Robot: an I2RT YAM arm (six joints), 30 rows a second.
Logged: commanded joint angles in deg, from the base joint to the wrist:
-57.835 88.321 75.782 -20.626 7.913 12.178
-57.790 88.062 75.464 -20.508 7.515 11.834
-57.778 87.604 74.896 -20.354 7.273 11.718
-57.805 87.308 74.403 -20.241 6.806 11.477
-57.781 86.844 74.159 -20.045 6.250 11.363
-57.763 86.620 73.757 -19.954 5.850 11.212
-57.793 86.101 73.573 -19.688 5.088 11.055
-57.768 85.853 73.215 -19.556 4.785 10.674
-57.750 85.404 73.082 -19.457 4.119 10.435
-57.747 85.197 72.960 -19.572 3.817 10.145
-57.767 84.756 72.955 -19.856 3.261 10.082
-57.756 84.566 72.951 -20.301 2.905 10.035
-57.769 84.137 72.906 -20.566 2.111 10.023
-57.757 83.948 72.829 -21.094 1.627 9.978
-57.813 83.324 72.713 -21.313 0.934 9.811
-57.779 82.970 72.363 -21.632 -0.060 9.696
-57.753 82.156 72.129 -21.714 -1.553 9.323
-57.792 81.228 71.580 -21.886 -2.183 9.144
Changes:
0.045 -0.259 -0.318 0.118 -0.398 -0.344
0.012 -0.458 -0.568 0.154 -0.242 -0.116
-0.027 -0.296 -0.493 0.113 -0.467 -0.241
0.024 -0.464 -0.244 0.196 -0.556 -0.114
0.018 -0.224 -0.402 0.091 -0.400 -0.151
-0.030 -0.519 -0.184 0.266 -0.762 -0.157
0.025 -0.248 -0.358 0.132 -0.303 -0.381
0.018 -0.449 -0.133 0.099 -0.666 -0.239
0.003 -0.207 -0.122 -0.115 -0.302 -0.290
-0.020 -0.441 -0.005 -0.284 -0.556 -0.063
0.011 -0.190 -0.004 -0.445 -0.356 -0.047
-0.013 -0.429 -0.045 -0.265 -0.794 -0.012
0.012 -0.189 -0.077 -0.528 -0.484 -0.045
-0.056 -0.624 -0.116 -0.219 -0.693 -0.167
0.034 -0.354 -0.350 -0.319 -0.994 -0.115
0.026 -0.814 -0.234 -0.082 -1.493 -0.373
-0.039 -0.928 -0.549 -0.172 -0.630 -0.179

